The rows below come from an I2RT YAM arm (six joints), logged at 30 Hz.
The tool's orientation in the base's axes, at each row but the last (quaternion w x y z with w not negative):
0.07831, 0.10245, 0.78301, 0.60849
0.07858, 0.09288, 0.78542, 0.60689
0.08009, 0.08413, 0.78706, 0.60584
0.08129, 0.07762, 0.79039, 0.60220
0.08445, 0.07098, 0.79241, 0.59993
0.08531, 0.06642, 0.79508, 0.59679
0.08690, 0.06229, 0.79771, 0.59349
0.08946, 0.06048, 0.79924, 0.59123
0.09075, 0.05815, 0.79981, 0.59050
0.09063, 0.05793, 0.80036, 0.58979
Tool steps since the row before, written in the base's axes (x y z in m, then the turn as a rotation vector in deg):
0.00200, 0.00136, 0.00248, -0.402, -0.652, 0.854
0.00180, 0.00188, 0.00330, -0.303, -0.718, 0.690
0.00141, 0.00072, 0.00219, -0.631, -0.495, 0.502
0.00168, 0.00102, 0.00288, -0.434, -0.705, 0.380
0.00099, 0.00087, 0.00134, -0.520, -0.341, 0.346
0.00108, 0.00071, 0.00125, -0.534, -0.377, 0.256
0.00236, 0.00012, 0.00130, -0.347, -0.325, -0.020
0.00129, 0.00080, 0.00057, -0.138, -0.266, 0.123
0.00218, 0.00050, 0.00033, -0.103, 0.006, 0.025
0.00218, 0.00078, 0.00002, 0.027, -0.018, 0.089
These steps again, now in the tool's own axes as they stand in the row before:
-0.00158, 0.00286, 0.00116, 0.224, 0.646, -0.921
-0.00133, 0.00375, 0.00136, 0.113, 0.476, -0.919
-0.00126, 0.00235, 0.00044, 0.488, 0.339, -0.736
-0.00151, 0.00309, 0.00058, 0.254, 0.171, -0.858
-0.00085, 0.00154, 0.00068, 0.418, 0.235, -0.526
-0.00098, 0.00140, 0.00056, 0.429, 0.139, -0.538
-0.00237, 0.00127, 0.00025, 0.275, -0.111, -0.372
-0.00114, 0.00077, 0.00086, 0.072, 0.041, -0.313
-0.00205, 0.00043, 0.00084, 0.100, 0.027, -0.024
-0.00198, 0.00022, 0.00119, -0.037, 0.079, -0.037

